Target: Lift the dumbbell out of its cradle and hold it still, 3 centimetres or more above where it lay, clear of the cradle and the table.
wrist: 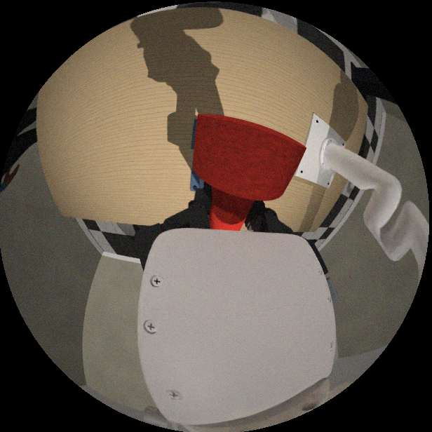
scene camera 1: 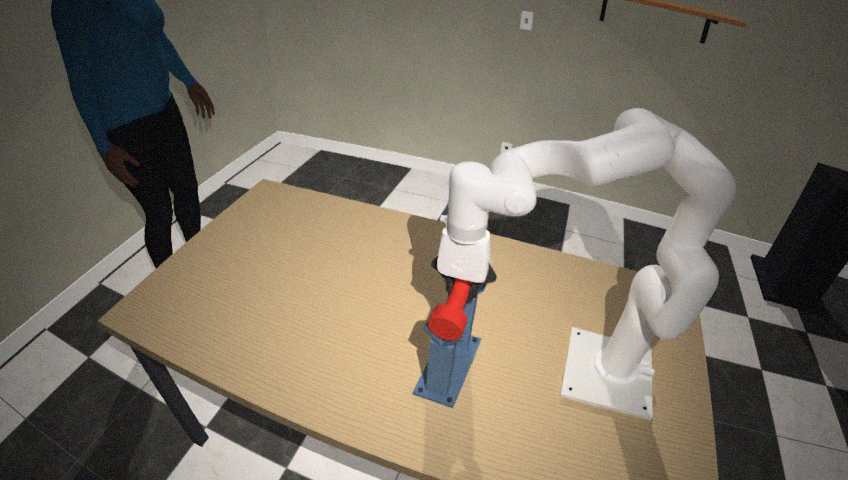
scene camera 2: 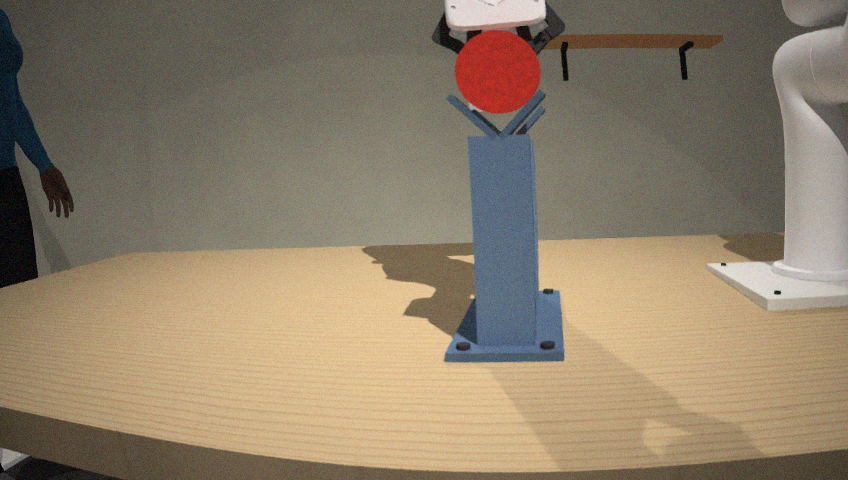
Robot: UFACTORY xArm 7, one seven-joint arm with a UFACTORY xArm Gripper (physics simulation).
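Where they show: gripper, between the fingertips: (scene camera 1: 461,296); arm's base, origin of its link: (scene camera 1: 616,366) (scene camera 2: 816,272).
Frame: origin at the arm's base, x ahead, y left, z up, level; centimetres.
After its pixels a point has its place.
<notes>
The red dumbbell (scene camera 1: 447,321) @(x 40.3, y 24.0, z 25.7 cm) (scene camera 2: 497,71) @(x 40.8, y 23.7, z 22.9 cm) (wrist: 245,157) has its near round head towards scene camera 2. My gripper (scene camera 1: 464,286) @(x 41.0, y 12.5, z 21.6 cm) (wrist: 226,191) points down and is shut on the dumbbell's handle, behind that head. The blue cradle (scene camera 1: 443,362) @(x 40.3, y 23.6, z 12.2 cm) (scene camera 2: 505,237) @(x 41.0, y 23.6, z 9.2 cm) (wrist: 196,181) is a post with V-shaped supports on a bolted base plate. In the scene camera 2 view the head's lower edge is a little above the bottom of the V, between its arms. The gap is small, and whether any part touches is hard to tell. The fingertips and far head are hidden.
The cradle stands on the wooden table (scene camera 1: 267,267) @(x 103.8, y 3.0, z -0.9 cm) (scene camera 2: 238,333) @(x 69.6, y 19.6, z -0.9 cm) (wrist: 100,150). The arm's white base plate (scene camera 1: 577,380) @(x 9.7, y 8.1, z 0.2 cm) (scene camera 2: 755,288) @(x 12.6, y 8.2, z 0.3 cm) (wrist: 310,155) is to its right. A person (scene camera 1: 136,118) (scene camera 2: 14,178) stands beyond the table at the left. A wooden wall shelf (scene camera 2: 630,41) is behind.
</notes>
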